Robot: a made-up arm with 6 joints.
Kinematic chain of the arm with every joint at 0, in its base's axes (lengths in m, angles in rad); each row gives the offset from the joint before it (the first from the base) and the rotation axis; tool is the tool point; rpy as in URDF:
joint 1: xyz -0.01 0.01 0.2 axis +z
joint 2: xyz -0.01 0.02 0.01 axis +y
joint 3: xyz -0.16 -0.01 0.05 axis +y
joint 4: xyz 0.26 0.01 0.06 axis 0.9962 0 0.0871
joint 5: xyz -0.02 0 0.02 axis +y
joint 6: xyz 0.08 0 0.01 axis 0.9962 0 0.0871
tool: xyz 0 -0.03 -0.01 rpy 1.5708 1.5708 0
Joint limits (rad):
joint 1: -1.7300..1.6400
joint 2: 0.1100..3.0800
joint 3: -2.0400..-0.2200
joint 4: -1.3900..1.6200
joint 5: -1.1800..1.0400
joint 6: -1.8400..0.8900
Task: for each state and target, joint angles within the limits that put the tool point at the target. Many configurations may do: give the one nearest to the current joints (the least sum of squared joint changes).
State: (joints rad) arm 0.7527 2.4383 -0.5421 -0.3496 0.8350 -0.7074
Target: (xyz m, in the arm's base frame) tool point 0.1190 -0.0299 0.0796
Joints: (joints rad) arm -0.0960 1.7011 -0.2556 -0.4416 1.0400 -0.4074
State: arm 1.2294 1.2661 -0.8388 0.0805 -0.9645 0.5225
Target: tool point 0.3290 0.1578 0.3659
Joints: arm 0.4462 1.5844 -1.1552 0.1621 -0.9377 0.5097
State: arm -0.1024 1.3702 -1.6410 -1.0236 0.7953 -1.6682
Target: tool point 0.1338 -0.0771 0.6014
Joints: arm -0.4829 1.0214 -1.6499 -1.0350 1.0400 -1.6133
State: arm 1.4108 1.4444 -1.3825 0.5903 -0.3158 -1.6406
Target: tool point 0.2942 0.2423 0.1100
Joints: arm 0.7391 2.1878 -1.1632 0.6803 -0.2478 -1.6034
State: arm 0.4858 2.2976 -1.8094 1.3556 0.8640 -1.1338
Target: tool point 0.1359 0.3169 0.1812
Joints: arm 0.9839 1.8518 -1.1685 1.3122 1.0400 -0.9406
